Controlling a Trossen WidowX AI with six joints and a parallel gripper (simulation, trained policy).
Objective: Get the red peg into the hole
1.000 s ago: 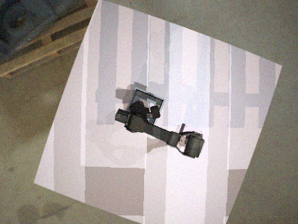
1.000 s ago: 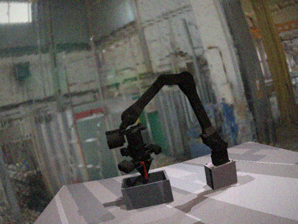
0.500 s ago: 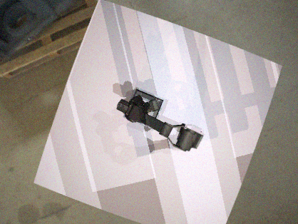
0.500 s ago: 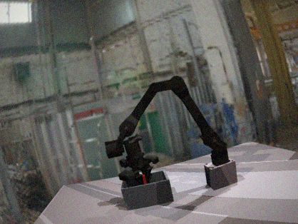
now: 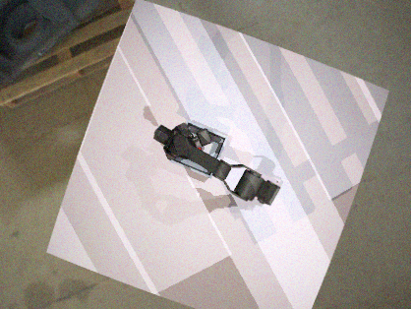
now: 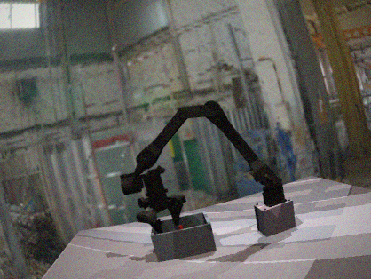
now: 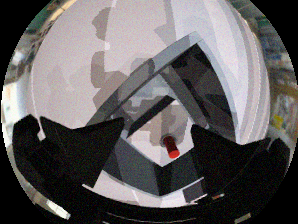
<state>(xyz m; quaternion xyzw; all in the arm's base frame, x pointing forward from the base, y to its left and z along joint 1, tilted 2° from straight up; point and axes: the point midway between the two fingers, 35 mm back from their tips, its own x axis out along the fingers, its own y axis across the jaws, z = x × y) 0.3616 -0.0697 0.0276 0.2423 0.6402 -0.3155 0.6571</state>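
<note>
Right now the red peg is 4 cm behind my gripper tip, 1 cm to the left of it and 3 cm below it. Also, from my gripper tip: plate (4 cm behind, 1 cm to the left, 3 cm below); box (4 cm behind, 1 cm to the left, 5 cm below).
</note>
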